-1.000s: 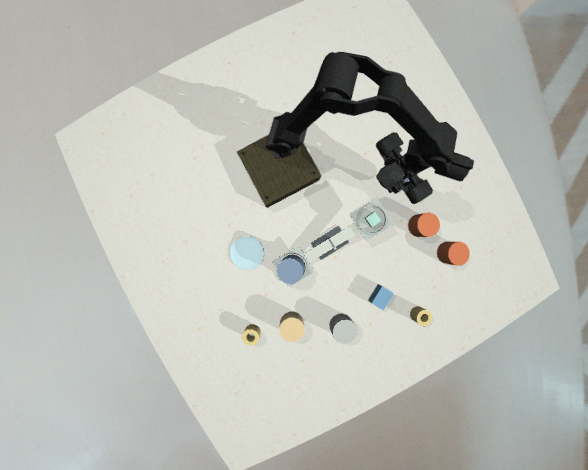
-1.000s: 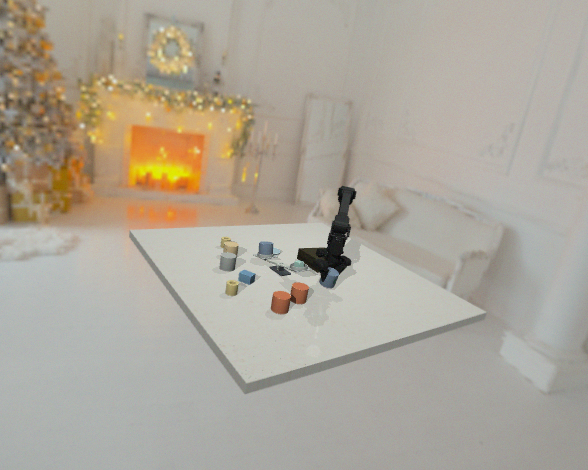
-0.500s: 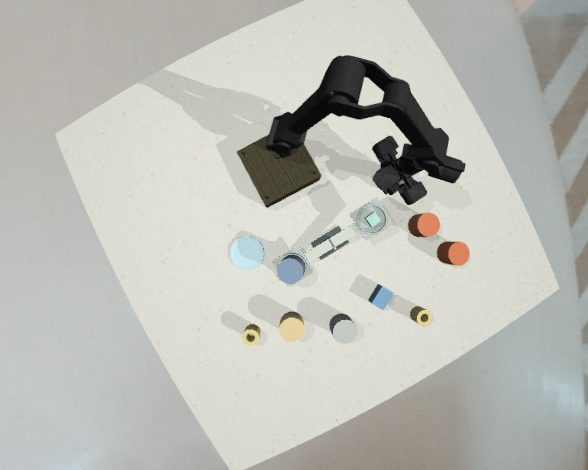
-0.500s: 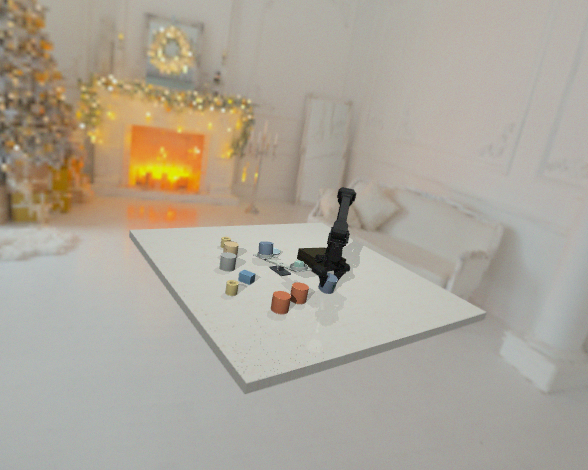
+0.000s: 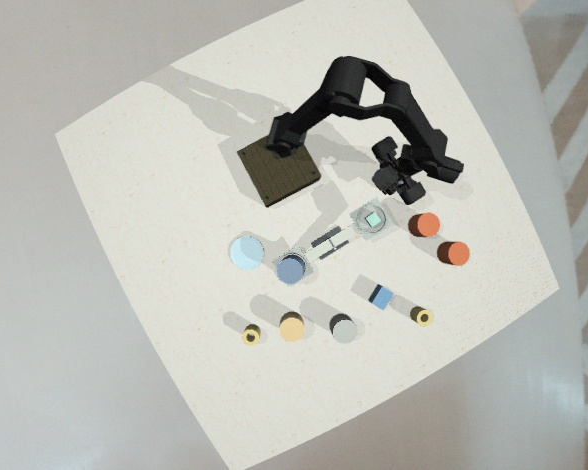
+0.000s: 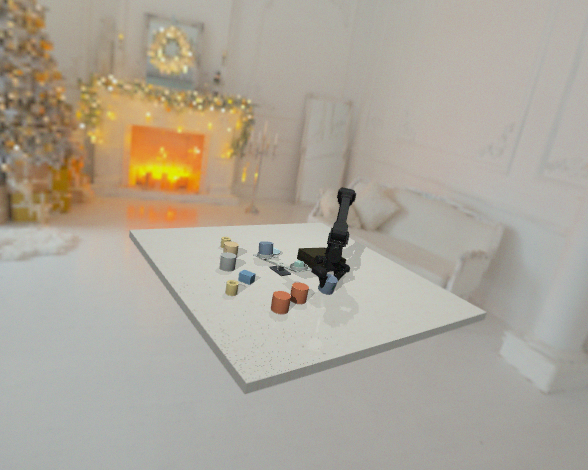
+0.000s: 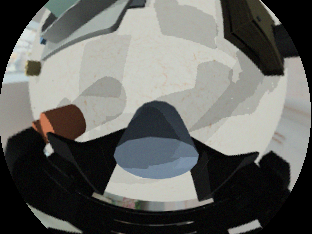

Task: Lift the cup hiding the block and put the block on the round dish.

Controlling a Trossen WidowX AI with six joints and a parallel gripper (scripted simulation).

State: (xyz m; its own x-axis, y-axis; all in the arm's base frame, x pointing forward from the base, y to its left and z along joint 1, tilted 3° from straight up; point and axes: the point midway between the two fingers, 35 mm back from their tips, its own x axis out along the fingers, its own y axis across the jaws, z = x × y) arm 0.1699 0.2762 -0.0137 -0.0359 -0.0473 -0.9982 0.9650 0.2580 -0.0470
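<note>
The pale green block is 110 mm ahead of my gripper tip, 100 mm to the right of it and 60 mm above it. From my gripper tip the other things lie so: small balance 140 mm ahead, 220 mm to the right, 10 mm above; then blue block 340 mm ahead, 130 mm to the right, 10 mm below; then round pale blue dish 90 mm ahead, 470 mm to the right, 20 mm below.
</note>
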